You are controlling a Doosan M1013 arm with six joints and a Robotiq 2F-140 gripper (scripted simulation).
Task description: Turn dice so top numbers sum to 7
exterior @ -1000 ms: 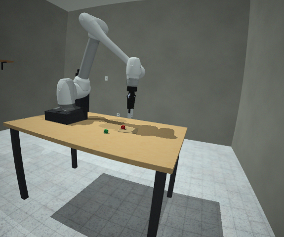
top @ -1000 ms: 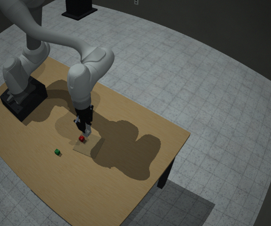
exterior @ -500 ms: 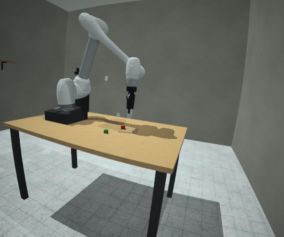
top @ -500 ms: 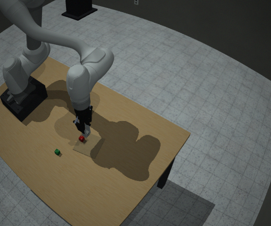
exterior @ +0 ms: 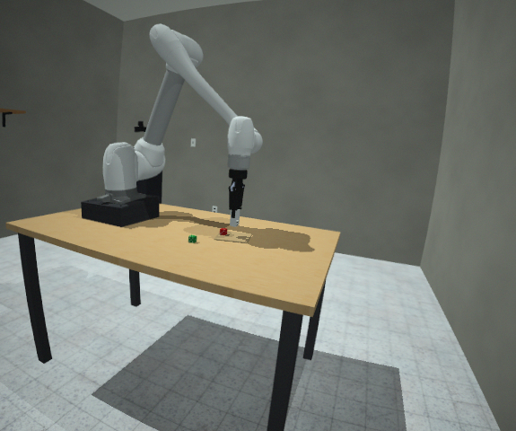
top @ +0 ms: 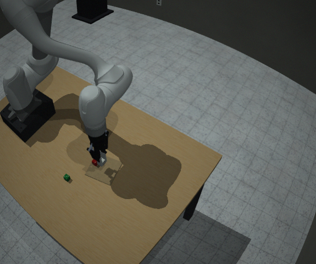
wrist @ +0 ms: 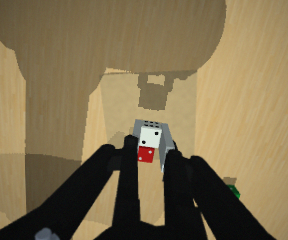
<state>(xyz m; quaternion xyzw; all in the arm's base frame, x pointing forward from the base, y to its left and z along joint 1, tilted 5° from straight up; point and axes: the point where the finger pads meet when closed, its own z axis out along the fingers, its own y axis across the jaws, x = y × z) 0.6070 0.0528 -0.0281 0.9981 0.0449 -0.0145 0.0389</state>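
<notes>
Now: hand 8 cm above the tan mat. From my hand the other things lie so: red die 7 cm below, 5 cm behind; white die 3 cm below; green die 17 cm to the right, 10 cm behind, 7 cm below.
</notes>
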